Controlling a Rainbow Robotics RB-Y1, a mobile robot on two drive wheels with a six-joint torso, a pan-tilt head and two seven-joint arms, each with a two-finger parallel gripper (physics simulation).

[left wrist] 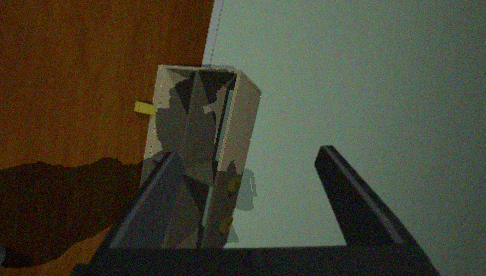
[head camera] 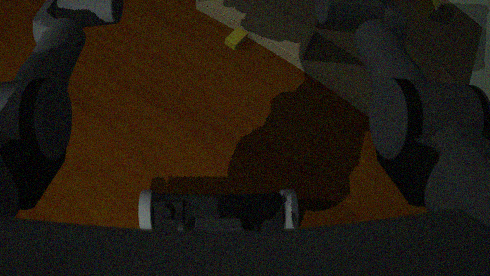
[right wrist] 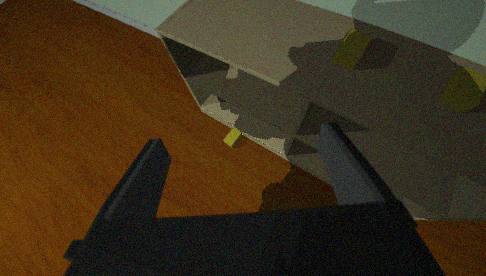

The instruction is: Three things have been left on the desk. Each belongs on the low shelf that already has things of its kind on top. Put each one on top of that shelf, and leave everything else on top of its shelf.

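Frame: origin at the robot's base, x ahead, y left, z up, level; metres.
Seen in the pictures: left gripper, fingertip midpoint: (left wrist: 248,157); right gripper, fingertip midpoint: (right wrist: 240,141); robot's base at its link origin: (head camera: 217,218).
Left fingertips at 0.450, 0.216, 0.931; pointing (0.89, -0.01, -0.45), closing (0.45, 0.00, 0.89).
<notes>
Offsets run from my left fingertips to a thing's top centre, as dx, dy, dz. Level surfaces: height alone.
A low wooden shelf {dz -0.321} (head camera: 460,55) (left wrist: 242,125) (right wrist: 240,35) stands against the wall, partly in shadow. In the right wrist view, two yellow things stand on its top, one {+0.374, -0.741, -0.275} (right wrist: 351,49) near the middle and another {+0.210, -0.990, -0.275} (right wrist: 462,90) at the right edge; their exact kind is hard to tell. A small yellow block {+0.384, -0.310, -0.885} (head camera: 235,38) (left wrist: 144,108) (right wrist: 232,137) lies on the floor at the shelf's front edge. My left gripper (left wrist: 248,157) is open and empty, above the shelf and wall side. My right gripper (right wrist: 240,141) is open and empty, above the shelf's front. The desk does not show.
The orange-brown wooden floor {dz -0.931} (head camera: 165,100) (left wrist: 75,75) (right wrist: 75,125) lies in front of the shelf, with dark shadows on it. A pale green wall (left wrist: 375,100) rises behind the shelf. My base (head camera: 215,210) shows at the bottom of the head view, between my arms.
</notes>
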